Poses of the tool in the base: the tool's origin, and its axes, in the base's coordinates. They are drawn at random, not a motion.
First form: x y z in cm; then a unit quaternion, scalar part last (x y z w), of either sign.
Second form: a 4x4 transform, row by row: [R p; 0 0 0 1], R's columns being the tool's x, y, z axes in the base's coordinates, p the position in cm. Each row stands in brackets. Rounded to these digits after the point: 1 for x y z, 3 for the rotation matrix.
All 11 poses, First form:
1: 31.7 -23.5 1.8 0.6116 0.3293 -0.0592 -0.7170
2: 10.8 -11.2 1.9 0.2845 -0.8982 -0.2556 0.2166
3: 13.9 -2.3 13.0 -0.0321 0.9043 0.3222 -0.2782
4: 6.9 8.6 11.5 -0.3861 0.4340 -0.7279 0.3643
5: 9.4 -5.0 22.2 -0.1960 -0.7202 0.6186 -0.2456
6: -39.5 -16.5 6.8 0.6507 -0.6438 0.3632 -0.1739
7: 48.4 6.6 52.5 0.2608 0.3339 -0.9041 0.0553
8: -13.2 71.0 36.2 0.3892 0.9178 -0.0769 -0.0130
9: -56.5 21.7 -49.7 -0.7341 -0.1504 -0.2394 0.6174
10: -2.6 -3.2 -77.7 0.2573 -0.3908 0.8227 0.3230
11: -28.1 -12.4 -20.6 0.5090 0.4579 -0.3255 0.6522
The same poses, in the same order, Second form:
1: [[0.776 0.318 -0.545 31.7], [0.488 0.245 0.838 -23.5], [0.400 -0.916 0.035 1.8], [0 0 0 1]]
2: [[-0.744 -0.400 -0.535 10.8], [-0.622 0.707 0.336 -11.2], [0.244 0.582 -0.775 1.9], [0 0 0 1]]
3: [[-0.843 0.121 -0.524 13.9], [-0.237 0.790 0.565 -2.3], [0.482 0.601 -0.638 13.0], [0 0 0 1]]
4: [[-0.436 0.195 0.878 6.9], [-0.865 -0.358 -0.351 8.6], [0.246 -0.913 0.325 11.5], [0 0 0 1]]
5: [[-0.803 0.586 0.111 9.4], [-0.022 0.158 -0.987 -5.0], [-0.596 -0.795 -0.114 22.2], [0 0 0 1]]
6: [[-0.093 -0.711 0.697 -39.5], [-0.964 -0.111 -0.241 -16.5], [0.249 -0.694 -0.676 6.8], [0 0 0 1]]
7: [[-0.858 0.274 -0.435 48.4], [0.074 -0.771 -0.633 6.6], [-0.509 -0.575 0.641 52.5], [0 0 0 1]]
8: [[-0.697 0.712 -0.084 -13.2], [0.716 0.685 -0.131 71.0], [-0.036 -0.151 -0.988 36.2], [0 0 0 1]]
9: [[0.840 0.516 0.166 -56.5], [-0.075 -0.192 0.978 21.7], [0.537 -0.834 -0.123 -49.7], [0 0 0 1]]
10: [[-0.659 -0.733 0.171 -2.6], [0.330 -0.486 -0.809 -3.2], [0.676 -0.477 0.562 -77.7], [0 0 0 1]]
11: [[0.369 0.891 0.266 -28.1], [0.042 0.270 -0.962 -12.4], [-0.929 0.366 0.063 -20.6], [0 0 0 1]]
